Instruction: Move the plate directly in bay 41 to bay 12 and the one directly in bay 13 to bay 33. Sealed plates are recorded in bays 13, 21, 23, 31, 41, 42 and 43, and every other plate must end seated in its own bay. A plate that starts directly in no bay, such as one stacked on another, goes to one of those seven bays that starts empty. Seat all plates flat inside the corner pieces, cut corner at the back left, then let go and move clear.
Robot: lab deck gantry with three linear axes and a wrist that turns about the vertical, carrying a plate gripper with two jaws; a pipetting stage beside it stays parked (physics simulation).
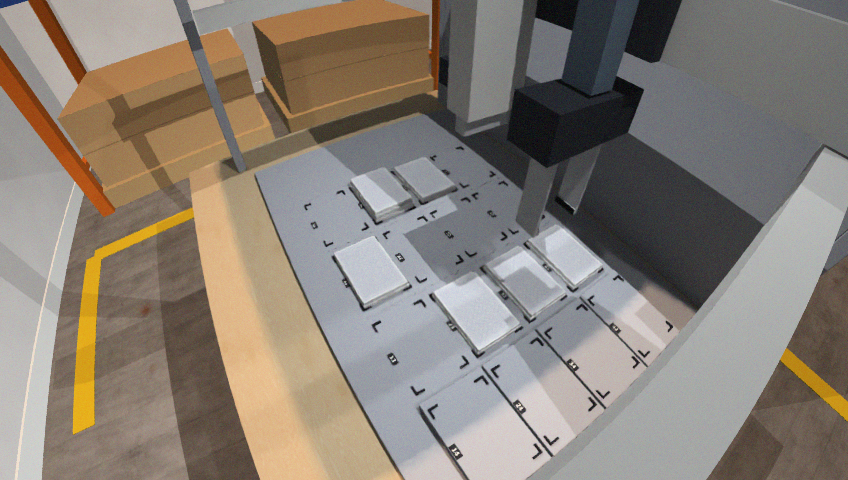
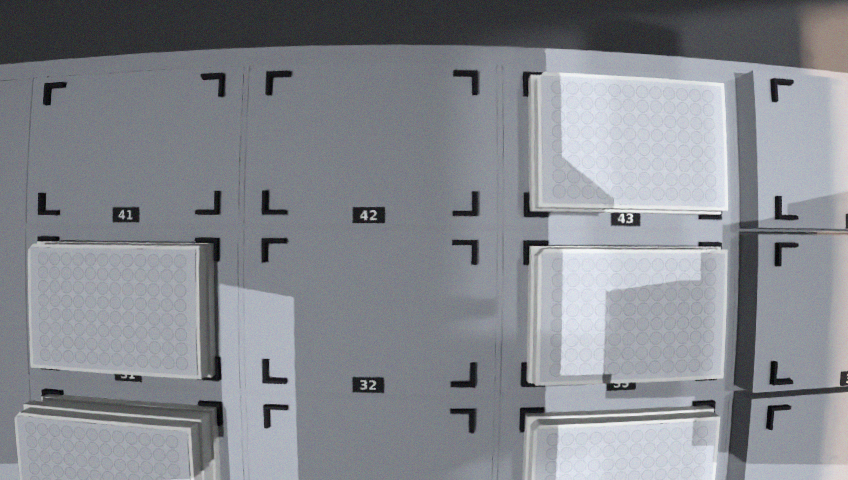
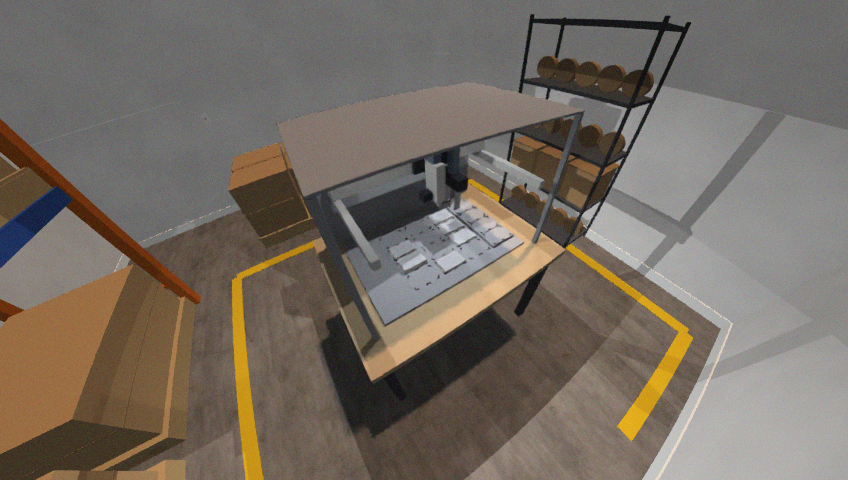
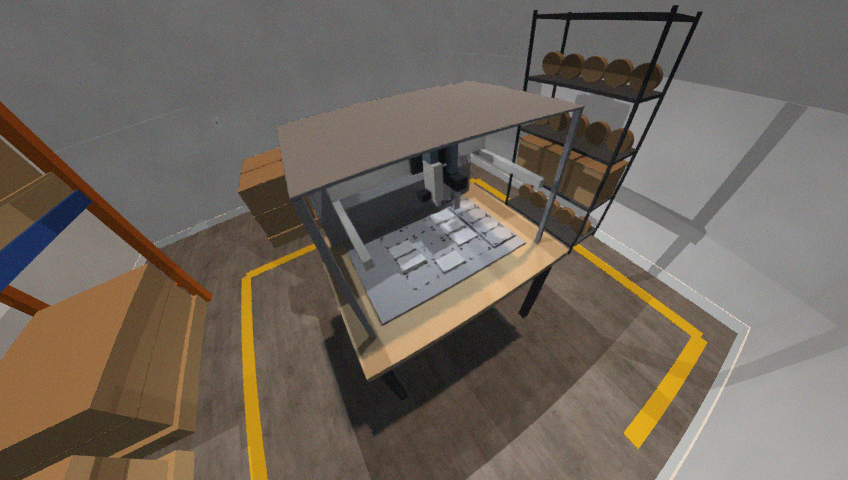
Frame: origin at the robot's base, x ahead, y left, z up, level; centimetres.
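Seen in the pictures: gripper, fingertip midpoint: (image 1: 546,217) (image 3: 451,205) (image 4: 452,205); robot's base, origin of the base link: (image 1: 306,206) (image 3: 416,289) (image 4: 415,289).
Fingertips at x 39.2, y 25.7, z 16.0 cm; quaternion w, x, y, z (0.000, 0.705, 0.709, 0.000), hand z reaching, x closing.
Observation:
Pixels of each thing's top centre, then the offset from my fingertips to it. "pt": a spot on its surface instead.
- bay 43, surface spot: (image 2: 639,142) (image 1: 566,252) pt dx +0.2, dy +10.6, dz -14.6 cm
- bay 33, surface spot: (image 2: 630,315) (image 1: 524,276) pt dx -0.4, dy +0.1, dz -14.6 cm
- bay 23, surface spot: (image 2: 618,455) (image 1: 483,298) pt dx -0.7, dy -8.8, dz -14.6 cm
- bay 12, surface spot: (image 1: 370,270) pt dx -15.5, dy -21.6, dz -14.6 cm
- bay 31, surface spot: (image 2: 113,309) (image 1: 424,176) pt dx -32.5, dy +0.0, dz -14.6 cm
- thicker pile, middle of its top: (image 1: 379,187) (image 3: 411,259) (image 4: 411,259) dx -32.8, dy -10.7, dz -13.3 cm
My gripper (image 1: 548,218) is open, its two jaws wide apart and holding no plate. It hangs above the rear right of the deck, near bay 43. White plates lie in bay 43 (image 1: 566,254) (image 2: 639,142), bay 33 (image 1: 524,280) (image 2: 630,315), bay 23 (image 1: 476,312) (image 2: 618,455), bay 12 (image 1: 370,270) and bay 31 (image 1: 423,178) (image 2: 113,309). In bay 21, a thicker pile (image 1: 379,189) (image 2: 107,455) looks like two stacked plates. Bays 41, 42 and 13 hold no plate. The plate in bay 33 shows its cut corner at the back left.
The parked pipetting stage (image 1: 483,65) stands behind the deck, left of my gripper. Raised pads carry bays 14, 24 and 34 on the right. A pale rail (image 1: 737,333) crosses the right side. Frame posts (image 1: 208,83) (image 3: 559,178) (image 4: 558,172) stand at the table edges.

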